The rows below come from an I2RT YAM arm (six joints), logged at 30 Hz.
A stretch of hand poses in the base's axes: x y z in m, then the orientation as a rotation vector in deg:
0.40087 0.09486 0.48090 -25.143 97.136 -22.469
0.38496 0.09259 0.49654 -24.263 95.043 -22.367
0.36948 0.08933 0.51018 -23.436 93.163 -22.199
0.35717 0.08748 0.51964 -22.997 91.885 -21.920
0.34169 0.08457 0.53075 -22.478 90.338 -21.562
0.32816 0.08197 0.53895 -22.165 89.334 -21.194
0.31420 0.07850 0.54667 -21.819 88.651 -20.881
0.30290 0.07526 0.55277 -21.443 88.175 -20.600
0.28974 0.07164 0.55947 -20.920 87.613 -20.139
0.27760 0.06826 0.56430 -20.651 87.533 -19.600
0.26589 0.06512 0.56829 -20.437 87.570 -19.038
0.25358 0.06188 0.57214 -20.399 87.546 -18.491
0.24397 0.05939 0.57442 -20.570 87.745 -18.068
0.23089 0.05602 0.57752 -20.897 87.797 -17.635
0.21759 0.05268 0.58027 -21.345 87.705 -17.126
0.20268 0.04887 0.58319 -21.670 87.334 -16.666
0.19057 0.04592 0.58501 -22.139 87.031 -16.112
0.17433 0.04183 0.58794 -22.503 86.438 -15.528
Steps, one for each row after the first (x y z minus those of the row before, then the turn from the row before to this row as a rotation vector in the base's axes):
-0.01591 -0.00227 0.01564 0.479 -2.207 0.056
-0.01548 -0.00326 0.01364 0.502 -1.986 0.068
-0.01231 -0.00185 0.00946 0.375 -1.309 0.217
-0.01548 -0.00291 0.01111 0.460 -1.580 0.282
-0.01353 -0.00260 0.00820 0.372 -1.010 0.281
-0.01396 -0.00347 0.00772 0.377 -0.714 0.151
-0.01130 -0.00324 0.00610 0.388 -0.524 0.064
-0.01316 -0.00362 0.00670 0.592 -0.627 0.110
-0.01214 -0.00338 0.00483 0.508 -0.100 0.202
-0.01171 -0.00314 0.00399 0.494 0.028 0.224
-0.01231 -0.00324 0.00385 0.368 0.007 0.332
-0.00961 -0.00249 0.00228 0.167 0.258 0.329
-0.01308 -0.00337 0.00310 0.066 0.150 0.460
-0.01330 -0.00334 0.00275 0.030 0.043 0.612
-0.01491 -0.00381 0.00292 0.067 -0.254 0.568
-0.01211 -0.00295 0.00182 0.035 -0.149 0.700
-0.01624 -0.00409 0.00293 0.114 -0.445 0.721

